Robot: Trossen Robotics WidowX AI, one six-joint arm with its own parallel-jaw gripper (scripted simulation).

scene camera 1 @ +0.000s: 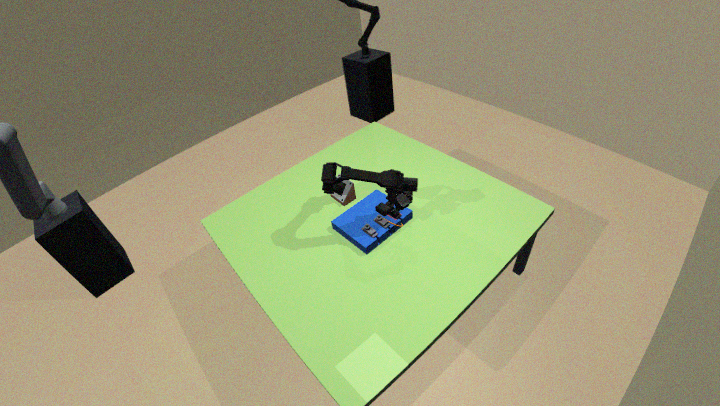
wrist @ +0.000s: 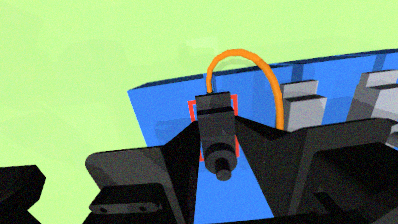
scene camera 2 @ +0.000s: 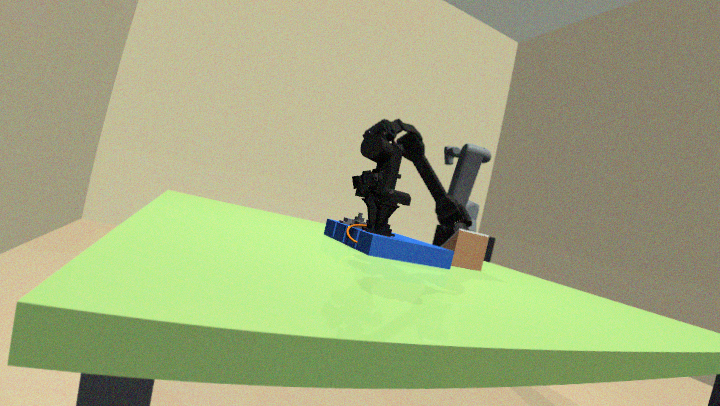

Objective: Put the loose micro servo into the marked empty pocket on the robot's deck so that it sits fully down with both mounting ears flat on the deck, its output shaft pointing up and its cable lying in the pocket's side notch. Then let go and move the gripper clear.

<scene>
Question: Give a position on a blue deck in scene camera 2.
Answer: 413, 251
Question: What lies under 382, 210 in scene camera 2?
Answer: My gripper.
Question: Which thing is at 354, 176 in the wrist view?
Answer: My gripper.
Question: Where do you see a micro servo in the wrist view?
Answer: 216, 118
</scene>
